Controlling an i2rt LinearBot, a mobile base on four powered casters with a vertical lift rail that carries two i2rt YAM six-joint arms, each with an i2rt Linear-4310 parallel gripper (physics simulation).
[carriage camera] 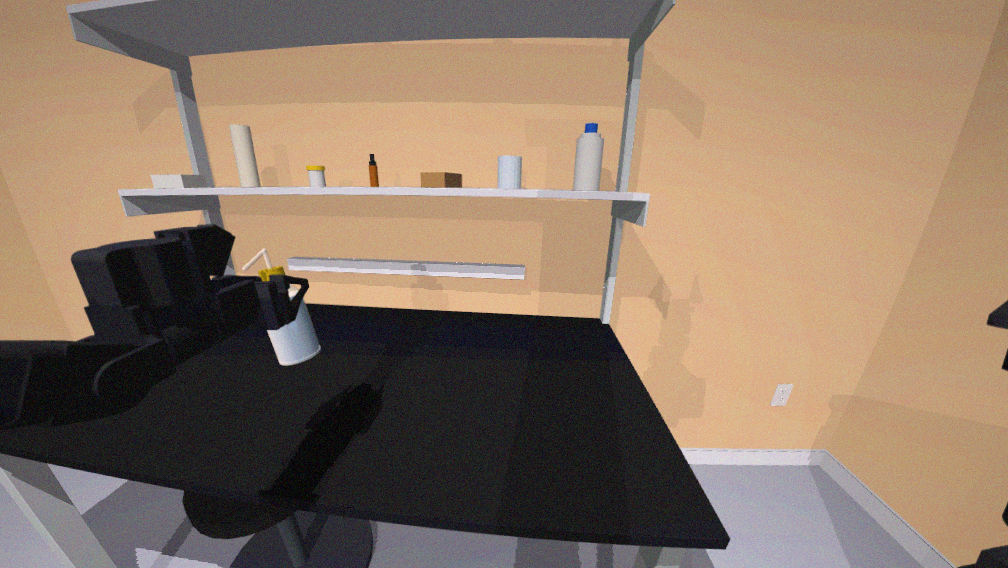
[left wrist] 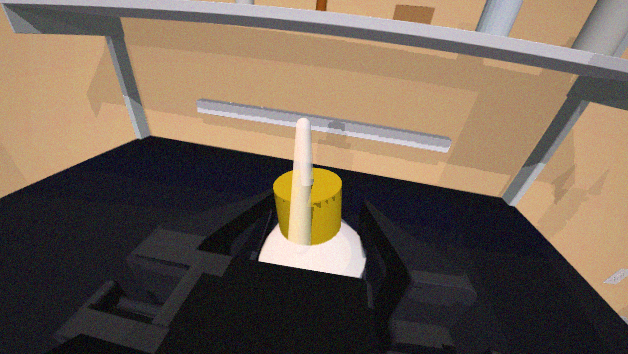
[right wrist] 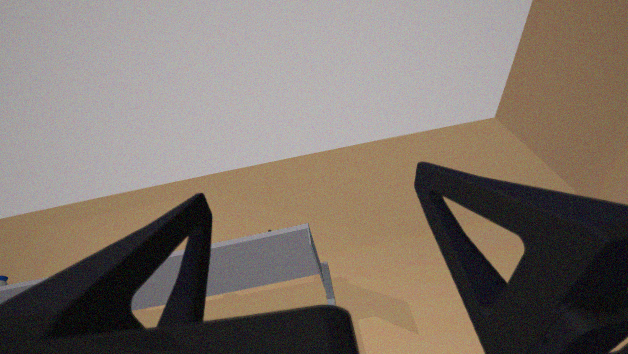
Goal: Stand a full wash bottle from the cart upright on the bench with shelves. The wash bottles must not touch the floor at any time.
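Observation:
A white wash bottle with a yellow cap and a bent white spout is at the left in the carriage view, tilted slightly. My left gripper is shut on it near its shoulder. The bottle shows against the black top of the bench with shelves; a dark shadow falls on the top to its right, and its base looks a little above the surface. How full it is cannot be told. My right gripper is open and empty, tilted up at wall and ceiling. The cart does not show.
Above the bench, a shelf holds a grey bottle with a blue cap, a pale blue cylinder, a brown box and other items. A higher shelf hangs over it. A round stool stands under the bench's front.

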